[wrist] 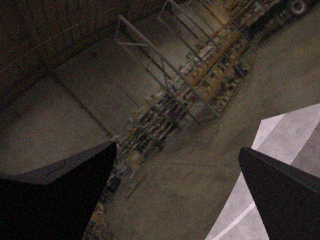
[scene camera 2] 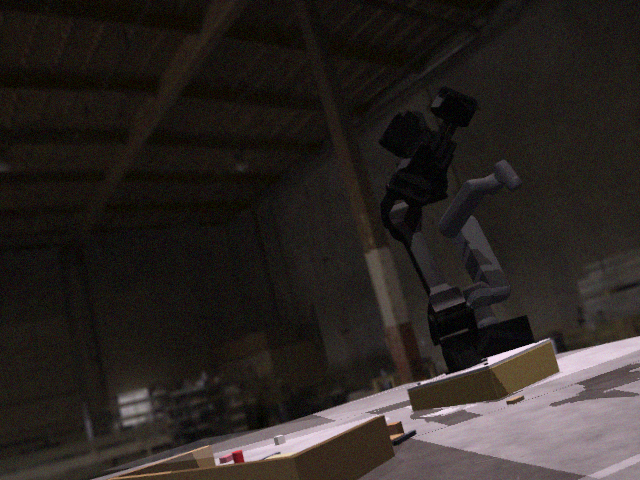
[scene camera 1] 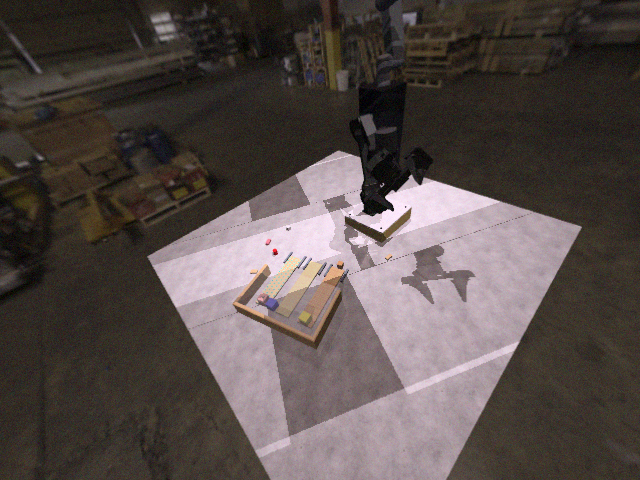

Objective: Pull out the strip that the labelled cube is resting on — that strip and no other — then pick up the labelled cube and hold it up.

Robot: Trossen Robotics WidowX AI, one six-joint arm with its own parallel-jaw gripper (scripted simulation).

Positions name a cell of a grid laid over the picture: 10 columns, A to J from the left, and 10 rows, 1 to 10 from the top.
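Looking for my gripper, I find it in scene camera 1 (G5), and the gripper is there in scene camera 2 (G3) and in the wrist view (F7) as well.
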